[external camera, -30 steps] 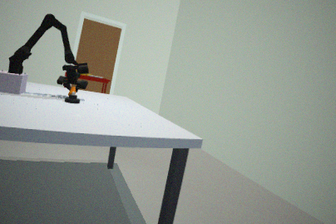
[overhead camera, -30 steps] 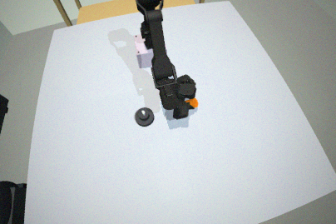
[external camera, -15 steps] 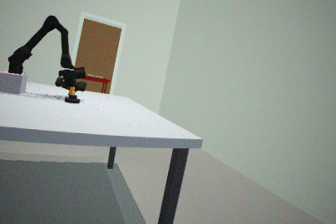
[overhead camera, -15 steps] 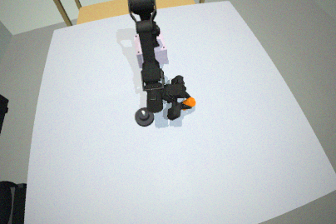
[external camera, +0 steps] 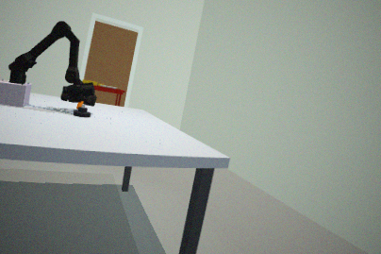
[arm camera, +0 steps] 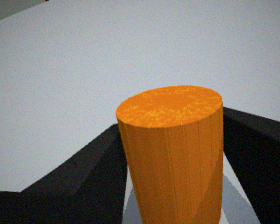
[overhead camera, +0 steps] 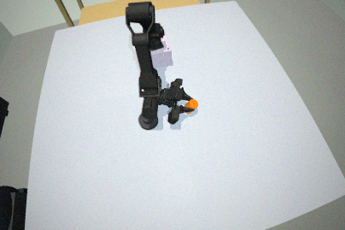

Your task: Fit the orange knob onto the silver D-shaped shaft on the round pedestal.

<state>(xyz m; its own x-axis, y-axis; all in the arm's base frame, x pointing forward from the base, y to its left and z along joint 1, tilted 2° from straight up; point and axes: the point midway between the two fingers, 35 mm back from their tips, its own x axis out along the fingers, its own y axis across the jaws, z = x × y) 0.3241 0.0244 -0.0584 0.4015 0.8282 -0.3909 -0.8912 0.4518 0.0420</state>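
Now: the orange knob 10 mm to the right of my gripper tip. The rest, counted from my gripper tip: round dark pedestal (200 mm to the right, 20 mm below, 20 mm behind).
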